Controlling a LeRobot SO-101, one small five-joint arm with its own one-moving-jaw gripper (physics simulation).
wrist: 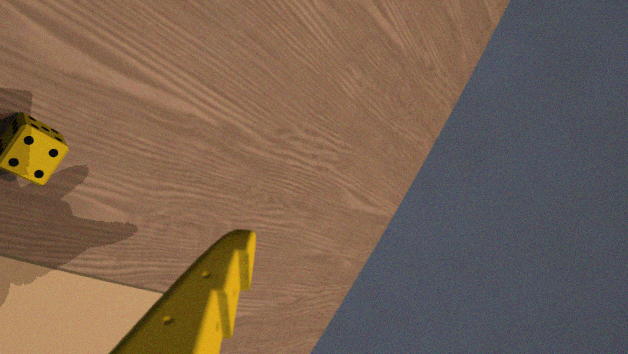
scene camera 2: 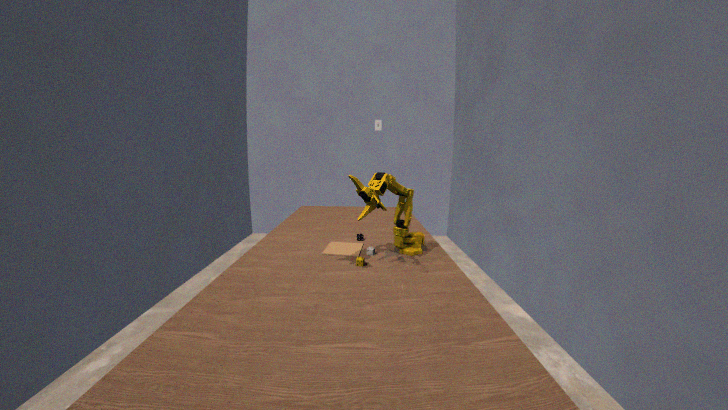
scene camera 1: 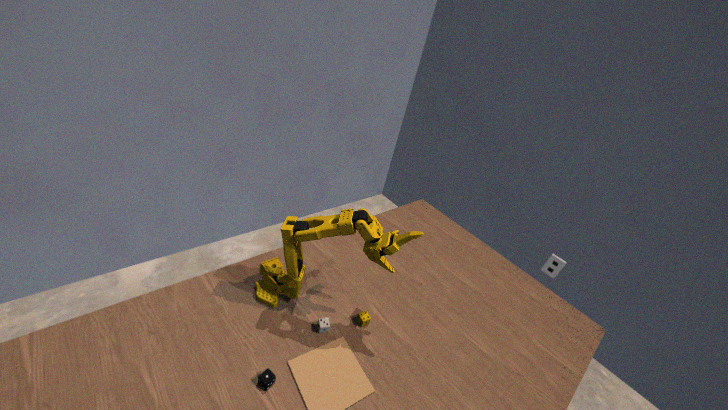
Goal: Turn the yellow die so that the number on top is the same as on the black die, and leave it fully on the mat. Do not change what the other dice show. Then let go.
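Frame: origin at the arm's base, x right, y ahead, z up, level; centimetres.
Where they show: hand, its tool point: (wrist: 253, 252) (scene camera 2: 358, 218) (scene camera 1: 393, 270); arm's base, origin of its link: (scene camera 2: 404, 250) (scene camera 1: 280, 296).
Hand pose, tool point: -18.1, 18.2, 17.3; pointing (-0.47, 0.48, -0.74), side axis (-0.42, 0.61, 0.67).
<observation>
Things, the pixels of their top centre, and the offset from my tool point, as dx, dy, dz. Level surfaces: height alone.
- yellow die, centre of its top: (wrist: 33, 157) (scene camera 1: 364, 315) (scene camera 2: 360, 258) +4.3, -0.7, -14.8
- black die, centre of its top: (scene camera 1: 267, 376) (scene camera 2: 360, 234) +30.6, -0.5, -14.8
- white die, centre of its top: (scene camera 1: 324, 322) (scene camera 2: 370, 248) +14.0, -4.6, -14.8
- tan mat, centre of its top: (scene camera 1: 330, 376) (scene camera 2: 343, 248) +19.2, +6.0, -16.9
- wooden table, height of its surface: dz -17.3
The yellow die (scene camera 1: 363, 318) (scene camera 2: 360, 261) (wrist: 35, 154) rests on the wooden table, off the mat. In the wrist view a face with four pips faces the camera. The black die (scene camera 1: 266, 379) (scene camera 2: 360, 237) sits left of the mat in scene camera 1, with one pip on its upper face. A white die (scene camera 1: 323, 324) (scene camera 2: 371, 251) lies between the arm's base and the mat. The tan mat (scene camera 1: 331, 376) (scene camera 2: 343, 248) (wrist: 60, 310) bears no die. My gripper (scene camera 1: 407, 252) (scene camera 2: 354, 198) is fully open and empty, high above the table. One notched jaw shows in the wrist view.
The yellow arm's base (scene camera 1: 277, 282) (scene camera 2: 409, 241) stands near the table's wall-side edge. The wooden table (scene camera 1: 458, 325) (scene camera 2: 326, 325) (wrist: 300, 125) ends at the right in the wrist view. The arm's shadow falls around the white and yellow dice.
</observation>
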